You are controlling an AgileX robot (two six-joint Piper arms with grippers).
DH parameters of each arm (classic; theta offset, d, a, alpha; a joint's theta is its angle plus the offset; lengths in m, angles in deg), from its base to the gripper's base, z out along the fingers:
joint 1: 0 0.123 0 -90
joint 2: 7.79 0 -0.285 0
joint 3: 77.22 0 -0.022 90
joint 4: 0 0.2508 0 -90
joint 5: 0 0 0.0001 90
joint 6: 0 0.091 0 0
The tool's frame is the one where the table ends.
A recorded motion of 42 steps. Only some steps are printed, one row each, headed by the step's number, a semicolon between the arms.
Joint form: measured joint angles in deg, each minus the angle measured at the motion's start. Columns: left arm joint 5, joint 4, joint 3, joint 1, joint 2, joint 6; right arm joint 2, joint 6, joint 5, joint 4, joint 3, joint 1.
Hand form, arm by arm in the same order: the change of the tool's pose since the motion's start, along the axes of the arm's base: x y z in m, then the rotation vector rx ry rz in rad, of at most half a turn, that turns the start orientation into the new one. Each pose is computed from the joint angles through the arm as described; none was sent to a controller.
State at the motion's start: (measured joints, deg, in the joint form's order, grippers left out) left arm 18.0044 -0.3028 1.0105 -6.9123 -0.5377 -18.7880; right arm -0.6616 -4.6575 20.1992 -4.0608 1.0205 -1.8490
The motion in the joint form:
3: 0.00 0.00 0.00 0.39 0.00 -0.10; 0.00 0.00 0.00 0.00 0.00 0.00
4: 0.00 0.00 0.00 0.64 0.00 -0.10; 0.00 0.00 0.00 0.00 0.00 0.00
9: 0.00 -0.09 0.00 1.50 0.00 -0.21; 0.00 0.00 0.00 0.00 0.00 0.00
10: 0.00 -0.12 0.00 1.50 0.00 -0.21; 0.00 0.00 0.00 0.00 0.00 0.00
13: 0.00 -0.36 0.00 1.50 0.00 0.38; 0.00 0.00 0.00 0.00 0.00 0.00
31: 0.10 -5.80 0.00 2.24 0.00 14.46; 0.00 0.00 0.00 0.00 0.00 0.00
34: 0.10 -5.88 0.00 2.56 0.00 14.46; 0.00 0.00 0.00 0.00 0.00 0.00
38: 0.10 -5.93 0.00 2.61 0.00 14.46; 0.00 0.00 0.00 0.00 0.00 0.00
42: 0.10 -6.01 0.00 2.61 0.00 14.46; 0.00 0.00 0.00 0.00 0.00 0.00
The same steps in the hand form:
3: 0.0000 0.0004 0.0000 -0.0017 0.0002 0.0072; 0.0000 0.0000 0.0000 0.0000 0.0000 0.0000
4: 0.0001 0.0006 0.0000 -0.0017 0.0002 0.0116; 0.0000 0.0000 0.0000 0.0000 0.0000 0.0000
9: 0.0002 0.0014 0.0000 -0.0051 0.0006 0.0269; 0.0000 0.0000 0.0000 0.0000 0.0000 0.0000
10: 0.0002 0.0013 0.0000 -0.0056 0.0006 0.0269; 0.0000 0.0000 0.0000 0.0000 0.0000 0.0000
13: 0.0001 0.0012 0.0000 0.0002 0.0000 0.0241; 0.0000 0.0000 0.0000 0.0000 0.0000 0.0000
31: -0.0001 -0.0008 0.0000 0.1435 -0.0172 -0.0279; 0.0000 0.0000 0.0000 0.0000 0.0000 0.0000
34: 0.0000 -0.0005 0.0000 0.1421 -0.0167 -0.0224; 0.0000 0.0000 0.0000 0.0000 0.0000 0.0000
38: 0.0000 -0.0005 0.0000 0.1413 -0.0166 -0.0216; 0.0000 0.0000 0.0000 0.0000 0.0000 0.0000
42: 0.0000 -0.0005 0.0000 0.1399 -0.0165 -0.0217; 0.0000 0.0000 0.0000 0.0000 0.0000 0.0000

